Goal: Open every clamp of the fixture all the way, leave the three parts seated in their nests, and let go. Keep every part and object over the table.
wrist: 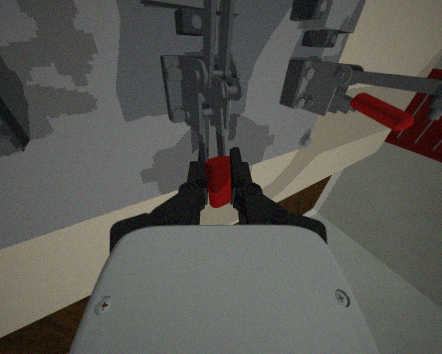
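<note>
My gripper [218, 160] is shut on the red handle [218, 182] of the middle clamp, with one black finger on each side of the handle. The middle clamp [202, 90] is bolted on the grey fixture plate [65, 170], and its long bars run up and away past the top edge of the view. A second clamp [320, 85] stands at the right; its red handle [382, 112] points to the lower right and its arm reaches right, past the plate's edge. The three parts cannot be made out clearly.
Dark blocks [190, 22] [320, 38] stand on the plate near the top. A red slotted object [420, 135] lies at the right edge beside a grey surface [380, 200]. The pale table top [40, 270] runs along the plate's near edge. A dark bar [12, 122] shows at the far left.
</note>
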